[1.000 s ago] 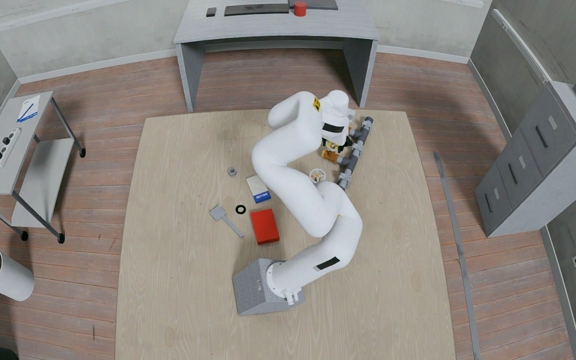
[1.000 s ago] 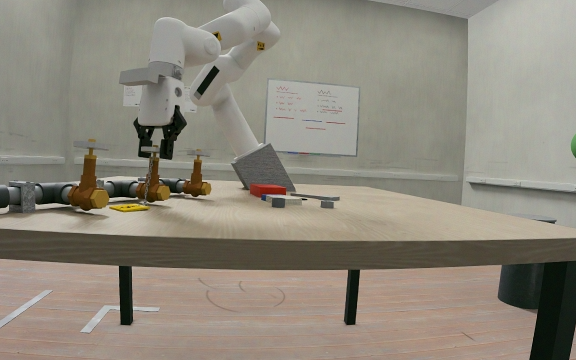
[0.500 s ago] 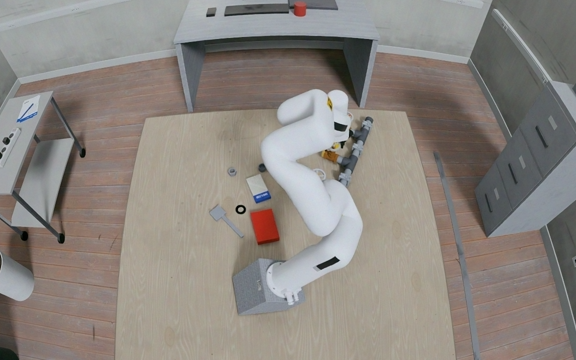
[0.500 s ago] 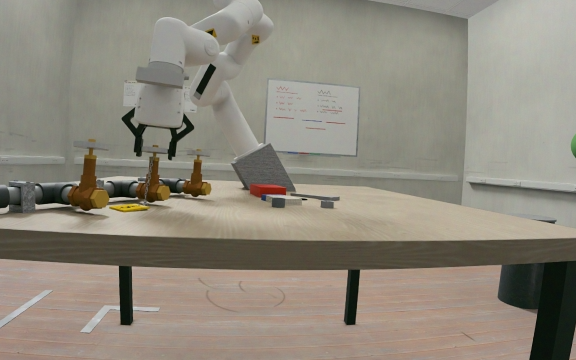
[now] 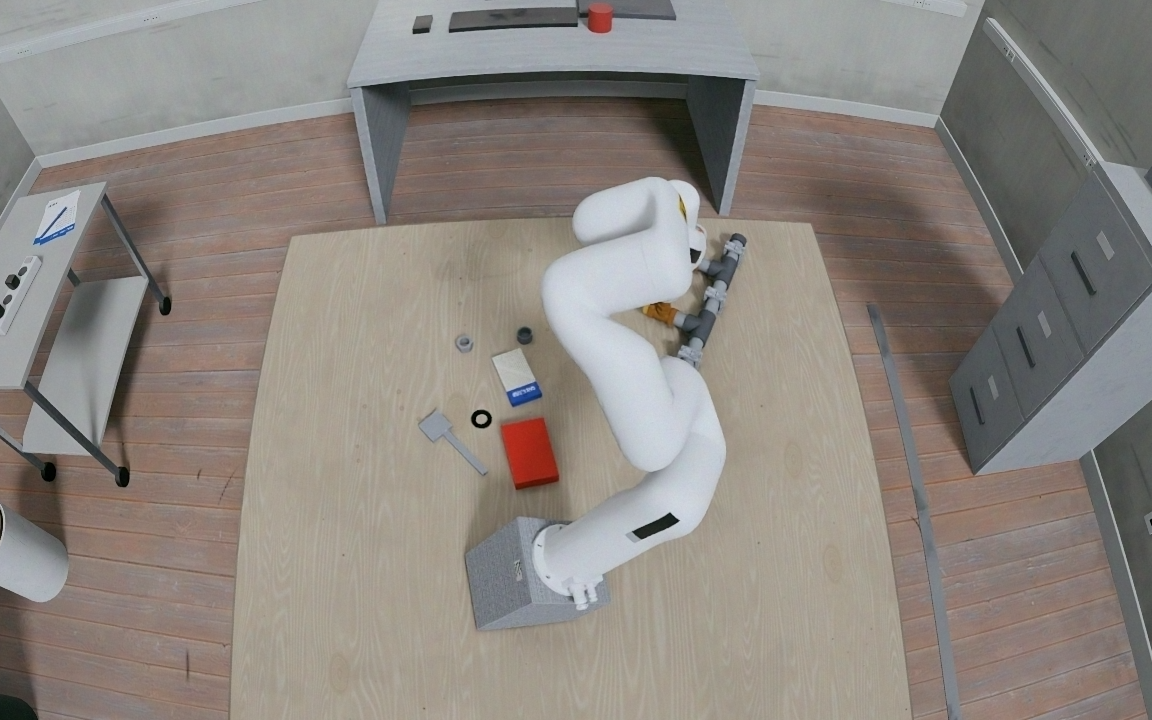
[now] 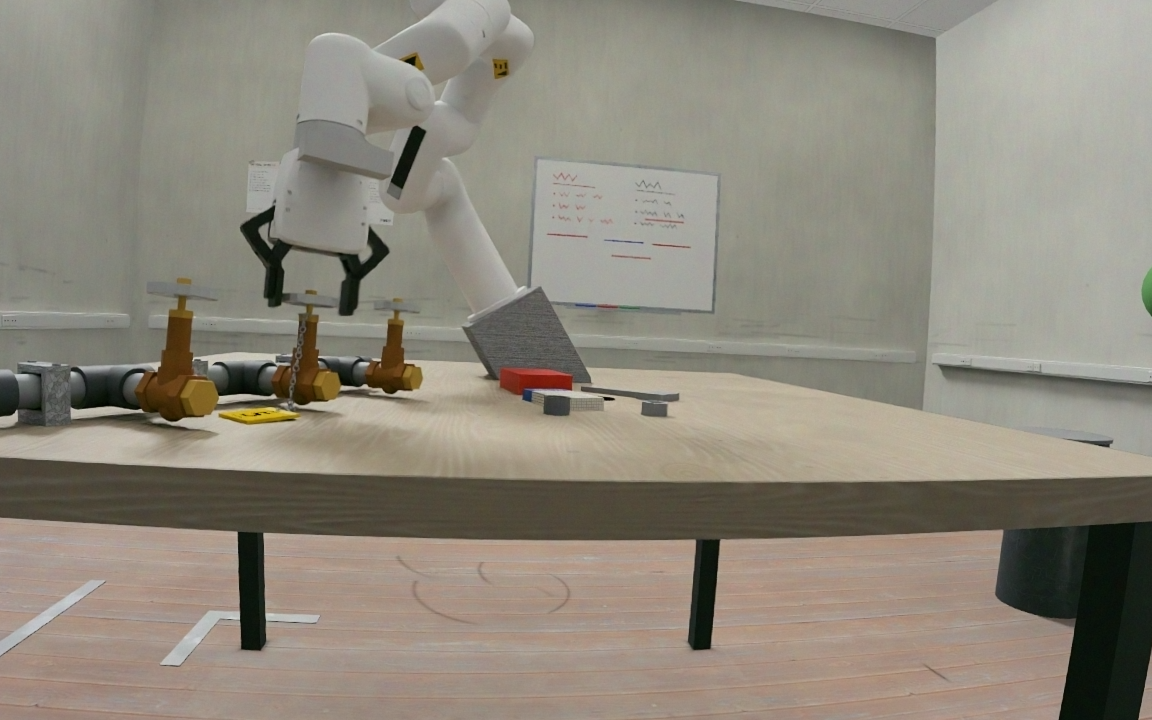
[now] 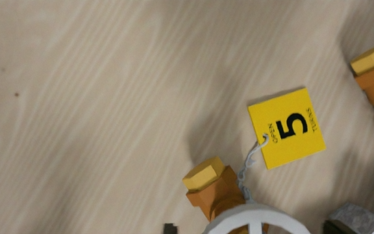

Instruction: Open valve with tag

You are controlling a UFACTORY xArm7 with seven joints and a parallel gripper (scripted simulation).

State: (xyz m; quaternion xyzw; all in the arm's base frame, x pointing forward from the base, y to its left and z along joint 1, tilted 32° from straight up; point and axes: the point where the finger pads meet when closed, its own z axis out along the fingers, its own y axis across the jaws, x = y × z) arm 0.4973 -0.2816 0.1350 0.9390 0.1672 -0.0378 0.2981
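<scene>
Now: the yellow tag 110 mm below my hand, 70 mm ahead of it and 30 mm to the right of it. The rest, counted from my hand: blue-and-white box: 310 mm to the left, 110 mm below, 70 mm behind; then red block: 320 mm to the left, 240 mm behind, 100 mm below; then grey nut: 390 mm to the left, 110 mm below, 20 mm ahead.
</scene>
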